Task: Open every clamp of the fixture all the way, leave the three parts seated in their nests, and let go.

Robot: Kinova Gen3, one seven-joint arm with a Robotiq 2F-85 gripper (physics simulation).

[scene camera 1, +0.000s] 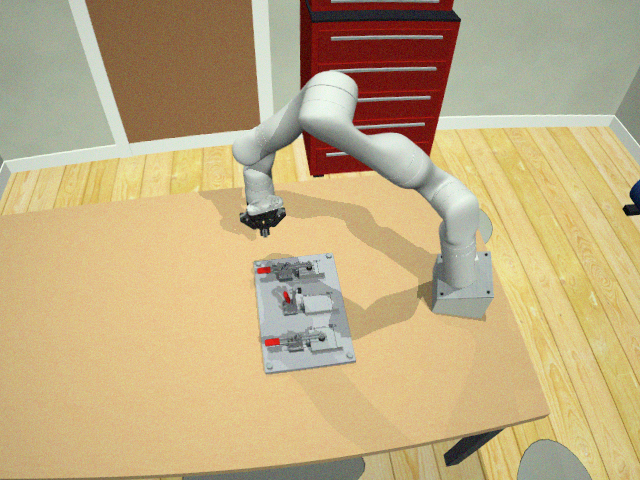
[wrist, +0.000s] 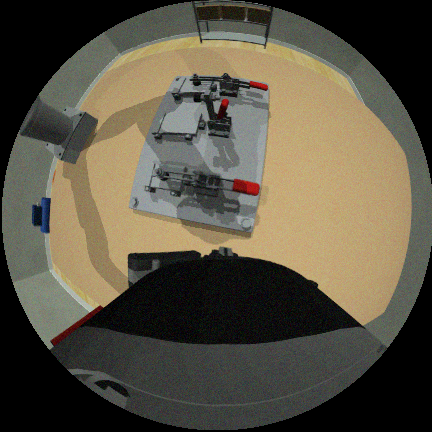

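Seen in the pictures: gripper, fingertip midpoint: (scene camera 1: 265, 235); arm's base, link origin: (scene camera 1: 460, 274) (wrist: 62, 130).
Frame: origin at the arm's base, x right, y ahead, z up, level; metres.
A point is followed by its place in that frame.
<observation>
The grey fixture plate (scene camera 1: 276, 322) @(x -0.095, y 0.505, z -0.077 m) (wrist: 250, 145) @(x -0.038, y 0.531, z -0.077 m) lies on the table and bears three clamps with red handles. The back clamp's handle (scene camera 1: 263, 270) @(x 0.043, y 0.542, z -0.032 m) (wrist: 246, 187) @(x 0.048, y 0.542, z -0.031 m) lies flat, its arm reaching over its part. The middle clamp's handle (scene camera 1: 286, 297) @(x -0.063, y 0.476, z -0.001 m) (wrist: 223, 108) @(x -0.047, y 0.480, z 0.000 m) stands up, its arm raised off the middle part (scene camera 1: 317, 303) @(x -0.046, y 0.395, z -0.061 m) (wrist: 181, 119) @(x -0.050, y 0.397, z -0.061 m). The front clamp's handle (scene camera 1: 271, 342) @(x -0.174, y 0.514, z -0.036 m) (wrist: 258, 85) @(x -0.165, y 0.513, z -0.036 m) lies flat, its arm over the front part (scene camera 1: 325, 345) @(x -0.175, y 0.377, z -0.056 m). The back part is largely hidden under its clamp. My gripper (scene camera 1: 264, 233) @(x 0.134, y 0.538, z 0.010 m) (wrist: 223, 255) @(x 0.134, y 0.538, z 0.010 m) is shut and empty, above the table behind the plate, apart from the clamps.
The robot's base (scene camera 1: 461, 302) @(x -0.077, y 0.007, z -0.022 m) (wrist: 79, 135) @(x 0.003, y 0.061, z -0.055 m) stands on the table to the right of the plate in the scene view. A red drawer cabinet (scene camera 1: 377, 51) stands behind the table. A shelf rack (wrist: 198, 30) shows at the top of the wrist view.
</observation>
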